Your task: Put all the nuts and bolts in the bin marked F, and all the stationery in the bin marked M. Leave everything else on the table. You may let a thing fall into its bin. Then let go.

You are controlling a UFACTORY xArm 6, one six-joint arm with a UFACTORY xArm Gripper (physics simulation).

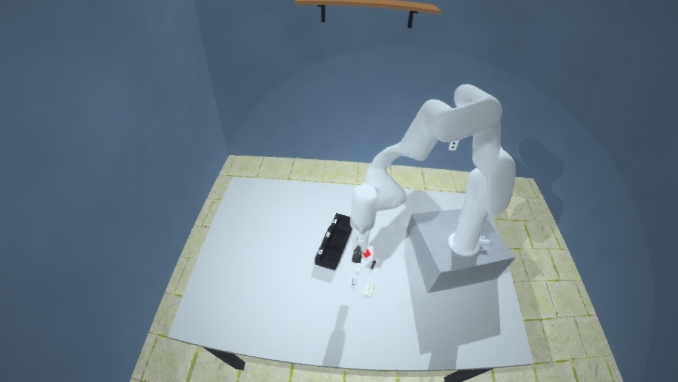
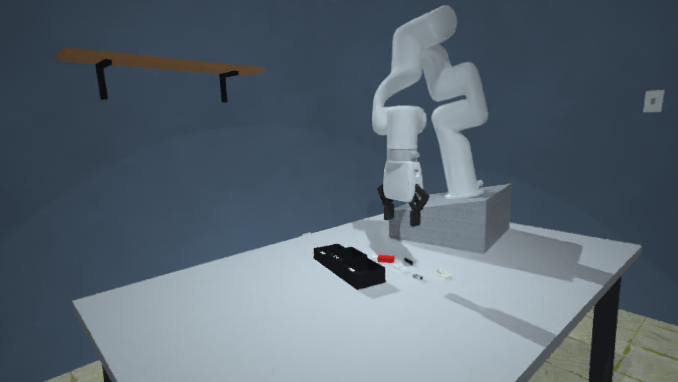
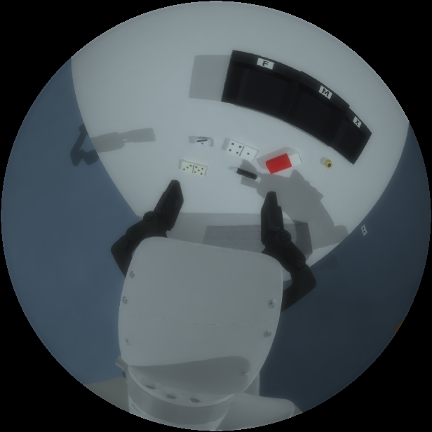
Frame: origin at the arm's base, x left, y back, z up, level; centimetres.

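Seen in the pictures: gripper, fingertip midpoint: [image 1: 358, 250] [image 2: 401, 222]; arm's base, origin of the base link: [image 1: 463, 244] [image 2: 464, 195].
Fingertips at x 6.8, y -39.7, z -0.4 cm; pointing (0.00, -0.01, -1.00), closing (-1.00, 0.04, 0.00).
Pixels of each thing's middle, then the offset from my fingertips to it.
- red-and-white eraser, body centre: [image 2: 382, 258] [image 1: 364, 249] dx -9.4, dy +2.5, dz -13.2 cm
- small black rod-like thing, body centre: [image 2: 409, 261] [image 1: 372, 265] dx -2.6, dy +6.6, dz -13.3 cm
- small silvery thing with a dark strip, body centre: [image 2: 417, 276] [image 1: 354, 281] dx +5.3, dy +0.0, dz -13.2 cm
A brass-yellow nut [image 3: 328, 163] lies on the table near the X end of the bins. A red-and-white eraser [image 1: 366, 253] [image 2: 385, 259] [image 3: 279, 163] lies beside the bins. A small black rod-like thing [image 1: 373, 264] [image 2: 408, 261] [image 3: 246, 173] lies near it; its kind is unclear. A small silvery thing with a dark strip [image 1: 354, 282] [image 2: 417, 276] [image 3: 201, 141], perhaps a sharpener, lies nearer the F end. Black bin F [image 3: 243, 59] is at one end of the row, bin M [image 3: 312, 82] in the middle. My gripper [image 2: 401, 222] [image 3: 221, 194] is open, empty and above the table, pointing down.
Two dominoes lie on the table: one domino [image 2: 400, 268] [image 3: 241, 149] is close to the bins, the other domino [image 1: 369, 289] [image 2: 441, 273] [image 3: 193, 168] is farther off. Bin X [image 3: 367, 134] adjoins bin M. The grey pedestal [image 1: 470, 277] [image 2: 440, 225] bears the arm.
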